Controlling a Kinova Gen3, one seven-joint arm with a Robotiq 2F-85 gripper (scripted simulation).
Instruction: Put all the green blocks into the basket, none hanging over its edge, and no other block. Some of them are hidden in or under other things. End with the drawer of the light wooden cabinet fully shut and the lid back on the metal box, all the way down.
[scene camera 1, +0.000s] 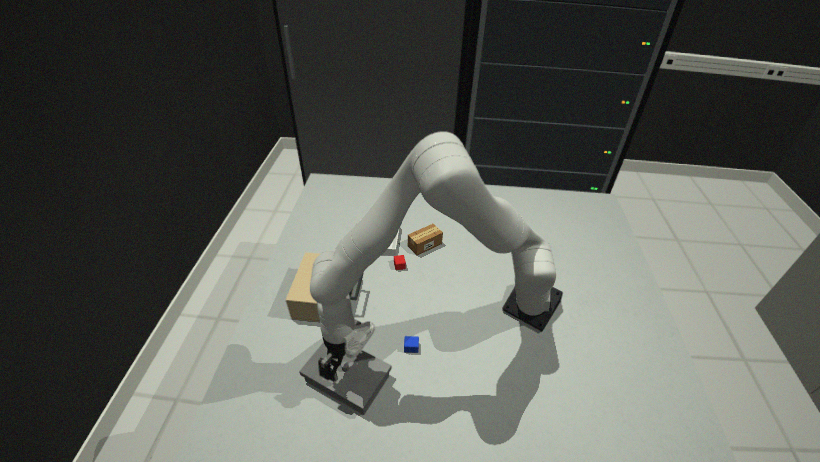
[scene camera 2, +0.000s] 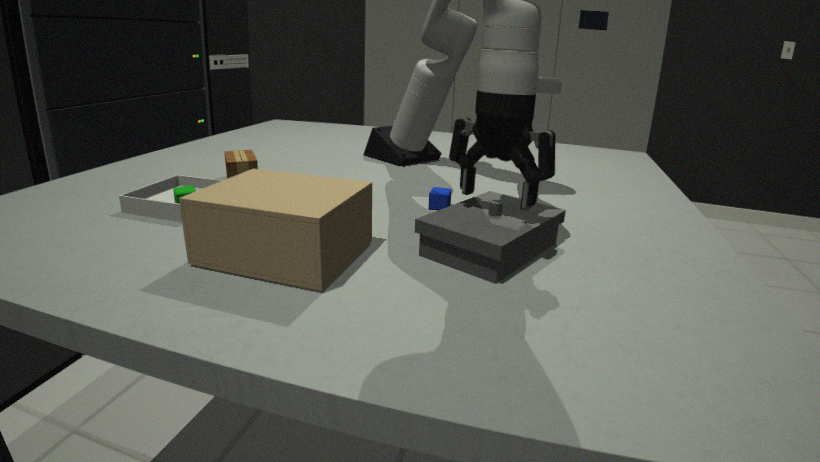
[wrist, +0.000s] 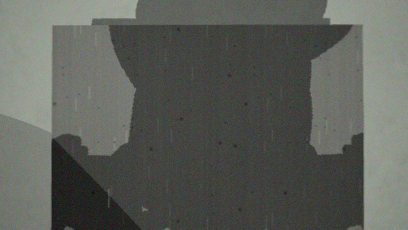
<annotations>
my gripper: scene camera 1; scene camera 2; not seen in the wrist view (out of frame)
light wooden cabinet: scene camera 1; scene camera 2; not seen in the wrist view (out of frame)
same spot on my gripper: (scene camera 1: 324, 364) = (scene camera 2: 552, 134)
same spot on light wooden cabinet: (scene camera 1: 301, 305) = (scene camera 2: 336, 221)
</annotations>
